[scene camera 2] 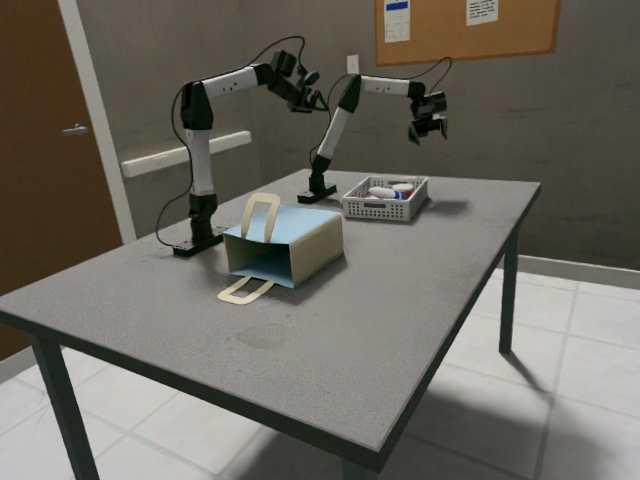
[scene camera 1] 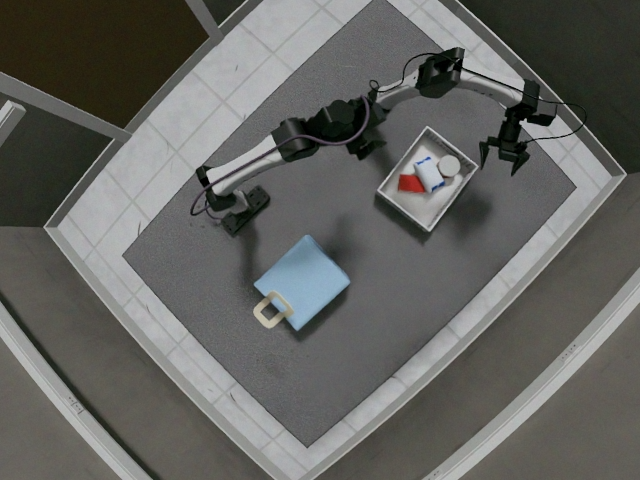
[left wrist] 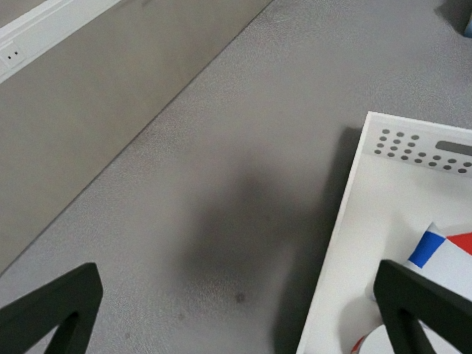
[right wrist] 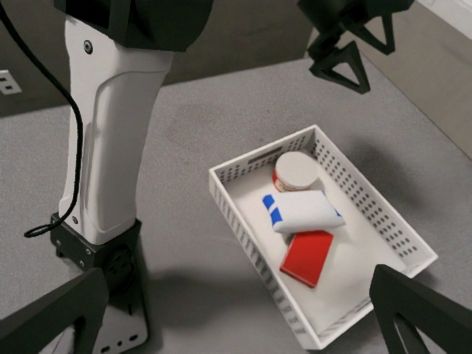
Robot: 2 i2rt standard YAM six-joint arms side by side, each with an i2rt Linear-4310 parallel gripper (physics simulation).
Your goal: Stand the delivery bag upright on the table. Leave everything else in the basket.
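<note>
The light-blue delivery bag (scene camera 1: 305, 281) (scene camera 2: 294, 222) lies on its side, blue face up, its mouth toward scene camera 2. One cream handle (scene camera 2: 271, 227) stands up from the top edge; the other (scene camera 2: 227, 298) lies on the table. A corner of the bag (left wrist: 469, 31) shows in the left wrist view. My left gripper (scene camera 1: 497, 171) (scene camera 2: 431, 139) (left wrist: 238, 275) (right wrist: 379, 72) is open and empty, high beside the basket's outer side. My right gripper (scene camera 1: 373, 149) (scene camera 2: 321, 105) (right wrist: 238, 279) is open and empty, high between the arm bases and the basket.
The white basket (scene camera 1: 402, 210) (scene camera 2: 356, 210) (left wrist: 425, 135) (right wrist: 245, 235) holds a white-lidded jar (scene camera 1: 448, 166) (right wrist: 296, 170), a white-and-blue packet (scene camera 1: 429, 174) (right wrist: 302, 212) and a red box (scene camera 1: 410, 183) (right wrist: 308, 255). The right arm's base (scene camera 1: 232, 222) (scene camera 2: 193, 246) is beside the bag.
</note>
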